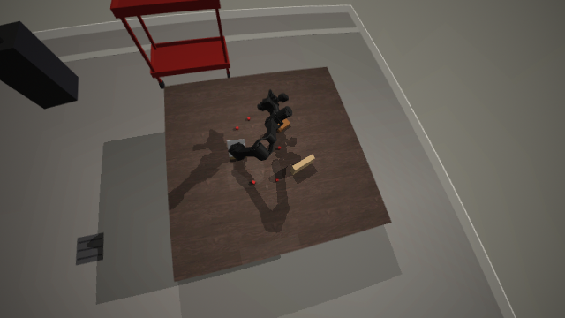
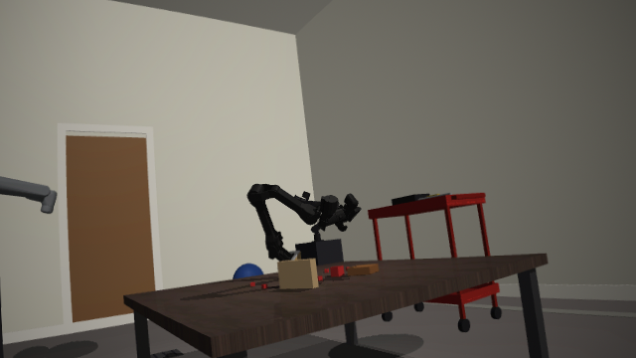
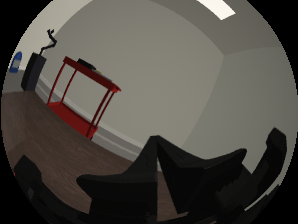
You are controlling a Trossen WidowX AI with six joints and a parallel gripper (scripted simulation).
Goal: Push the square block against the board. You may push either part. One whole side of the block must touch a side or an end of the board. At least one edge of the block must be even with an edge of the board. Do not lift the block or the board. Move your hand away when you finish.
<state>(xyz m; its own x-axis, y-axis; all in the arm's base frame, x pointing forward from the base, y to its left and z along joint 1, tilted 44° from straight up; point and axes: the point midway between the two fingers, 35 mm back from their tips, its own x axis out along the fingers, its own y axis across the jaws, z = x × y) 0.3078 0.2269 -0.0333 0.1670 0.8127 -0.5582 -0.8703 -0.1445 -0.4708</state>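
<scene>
Right now the board is 440 mm to the right of my gripper tip, 220 mm below it and 70 mm ahead of it. Also, from my gripper tip: small red cube (250 mm below, 160 mm to the right, 30 mm behind); orange-brown square block (260 mm below, 90 mm to the right, 60 mm ahead).
</scene>
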